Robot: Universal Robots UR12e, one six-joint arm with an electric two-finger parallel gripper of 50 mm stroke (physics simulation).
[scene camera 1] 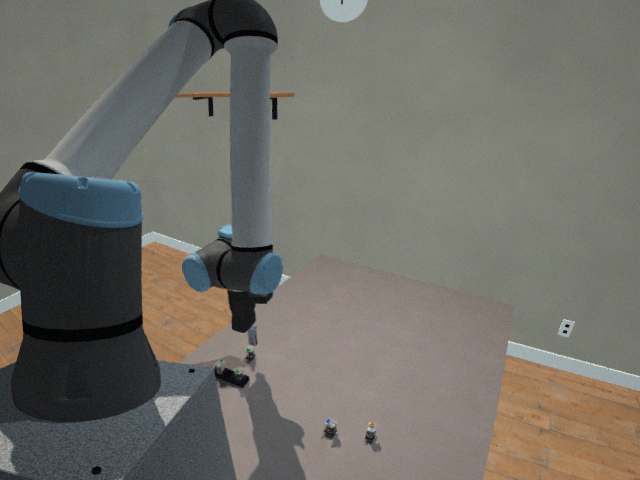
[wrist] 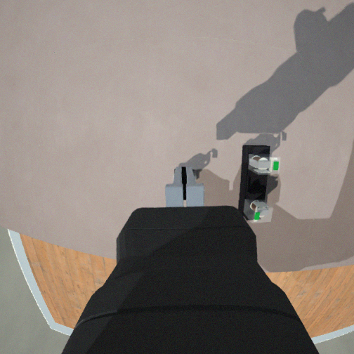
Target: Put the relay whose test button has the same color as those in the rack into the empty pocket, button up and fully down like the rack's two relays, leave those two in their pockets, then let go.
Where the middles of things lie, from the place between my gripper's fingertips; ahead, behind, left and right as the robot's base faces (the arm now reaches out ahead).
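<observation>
My gripper: 100 mm past the black rack (wrist: 252,185), 50 mm above it, 20 mm to the right of it.
</observation>
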